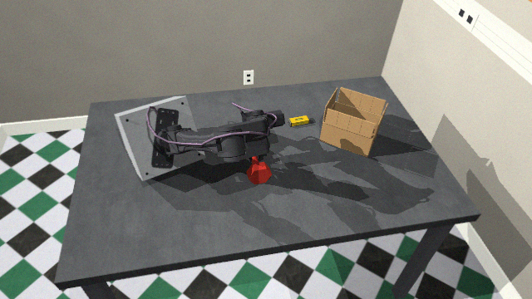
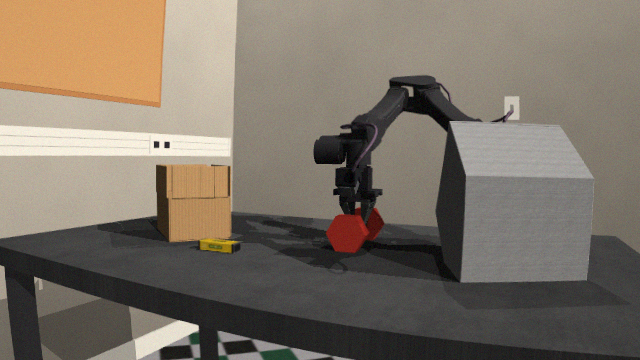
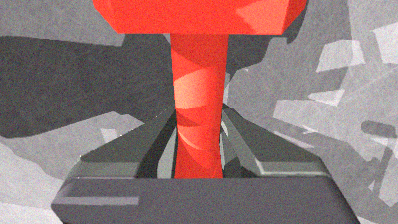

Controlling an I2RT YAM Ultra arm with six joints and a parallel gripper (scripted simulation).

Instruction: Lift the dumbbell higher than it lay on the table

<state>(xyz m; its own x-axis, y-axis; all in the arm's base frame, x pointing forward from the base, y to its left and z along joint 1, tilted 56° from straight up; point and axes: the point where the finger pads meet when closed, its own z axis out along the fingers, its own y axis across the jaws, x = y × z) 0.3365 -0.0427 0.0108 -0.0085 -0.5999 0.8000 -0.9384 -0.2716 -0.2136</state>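
My gripper is now right at the red dumbbell. The rest, counted from my hand: cardboard box (420 mm ahead, 60 mm to the left, 30 mm above); small yellow block (250 mm ahead, 200 mm to the left, 30 mm below).
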